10 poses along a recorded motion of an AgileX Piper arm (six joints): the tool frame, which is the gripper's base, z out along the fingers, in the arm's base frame.
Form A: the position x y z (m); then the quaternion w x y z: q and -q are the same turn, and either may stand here.
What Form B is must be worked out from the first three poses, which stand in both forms.
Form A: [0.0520 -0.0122 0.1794 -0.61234 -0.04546 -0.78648 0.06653]
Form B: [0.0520 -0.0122 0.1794 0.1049 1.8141 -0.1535]
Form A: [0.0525 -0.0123 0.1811 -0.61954 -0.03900 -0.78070 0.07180]
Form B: [0.0525 -0.0123 0.1811 0.0897 1.7955 -0.1651]
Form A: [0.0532 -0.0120 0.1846 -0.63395 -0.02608 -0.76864 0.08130]
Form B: [0.0532 -0.0120 0.1846 0.0596 1.7575 -0.1859]
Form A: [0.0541 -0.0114 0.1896 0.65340 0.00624 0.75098 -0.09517]
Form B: [0.0541 -0.0114 0.1896 0.0142 1.7038 -0.2159]
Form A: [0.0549 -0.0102 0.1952 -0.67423 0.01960 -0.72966 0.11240]
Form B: [0.0549 -0.0102 0.1952 -0.0441 1.6418 -0.2529]
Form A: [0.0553 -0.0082 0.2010 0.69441 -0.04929 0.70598 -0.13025]
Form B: [0.0553 -0.0082 0.2010 -0.1100 1.5760 -0.2908]
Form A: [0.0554 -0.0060 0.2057 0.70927 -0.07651 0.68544 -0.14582]
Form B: [0.0554 -0.0060 0.2057 -0.1698 1.5214 -0.3237]
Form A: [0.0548 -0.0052 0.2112 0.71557 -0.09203 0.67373 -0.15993]
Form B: [0.0548 -0.0052 0.2112 -0.2038 1.4918 -0.3541]
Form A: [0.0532 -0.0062 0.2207 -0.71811 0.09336 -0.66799 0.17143]
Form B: [0.0532 -0.0062 0.2207 -0.2065 1.4776 -0.3792]
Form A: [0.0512 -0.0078 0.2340 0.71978 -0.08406 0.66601 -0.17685]
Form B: [0.0512 -0.0078 0.2340 -0.1858 1.4723 -0.3910]
